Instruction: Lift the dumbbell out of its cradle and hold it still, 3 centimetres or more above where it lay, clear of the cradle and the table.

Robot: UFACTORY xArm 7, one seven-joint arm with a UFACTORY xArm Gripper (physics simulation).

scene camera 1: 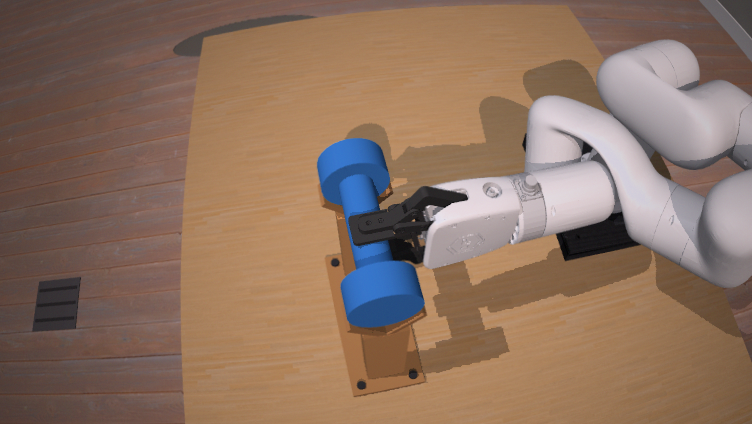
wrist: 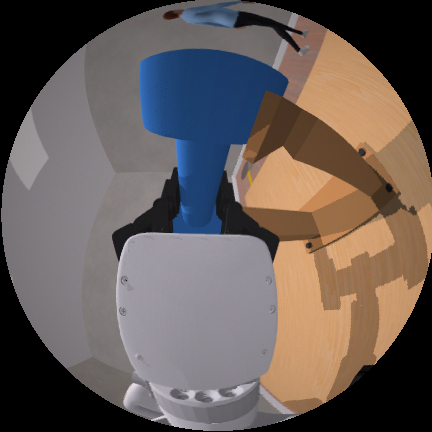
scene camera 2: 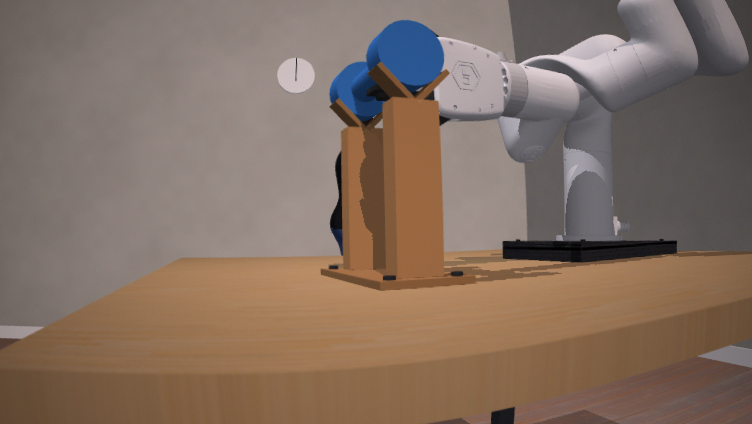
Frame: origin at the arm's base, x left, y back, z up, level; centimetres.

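Seen in the pictures: gripper, fingertip midpoint: (scene camera 1: 351, 243) (wrist: 199, 178); arm's base, origin of the base link: (scene camera 2: 588, 241).
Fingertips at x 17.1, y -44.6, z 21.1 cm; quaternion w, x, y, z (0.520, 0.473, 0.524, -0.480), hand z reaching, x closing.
Pixels of each thing's top centre, then the offset from my fingertips to it. Level surfaces: height alone.
- blue dumbbell, middle of its top: (scene camera 1: 365, 210) (wrist: 158, 179) (scene camera 2: 379, 47) dz +3.8, dx -1.3, dy +1.7 cm
- cradle, middle of its top: (wrist: 215, 188) (scene camera 1: 368, 244) (scene camera 2: 383, 87) dz -1.7, dx -0.5, dy +1.7 cm
- table, its level: dz -23.9 cm
The blue dumbbell (scene camera 1: 381, 292) (scene camera 2: 405, 52) (wrist: 205, 95) lies level in the cradle, its two round heads resting in the V-shaped holders. The cradle (scene camera 1: 347, 358) (scene camera 2: 416, 184) (wrist: 325, 145) is orange-brown, with two tall posts on a base plate bolted to the table (scene camera 1: 263, 263) (scene camera 2: 210, 326) (wrist: 310, 350). My gripper (scene camera 1: 369, 232) (wrist: 199, 178) reaches in from the robot's side and is shut on the middle of the dumbbell's handle, one black finger above and one below. The lower finger is mostly hidden in the first scene view. In the second scene view the near head and holder hide most of the fingers.
The V-shaped holders and posts stand close on both sides of the fingers. The white arm rises from its black base (scene camera 1: 595, 242) (scene camera 2: 584, 250) on the table at the right. A person (wrist: 215, 17) stands beyond the table in the wrist view.
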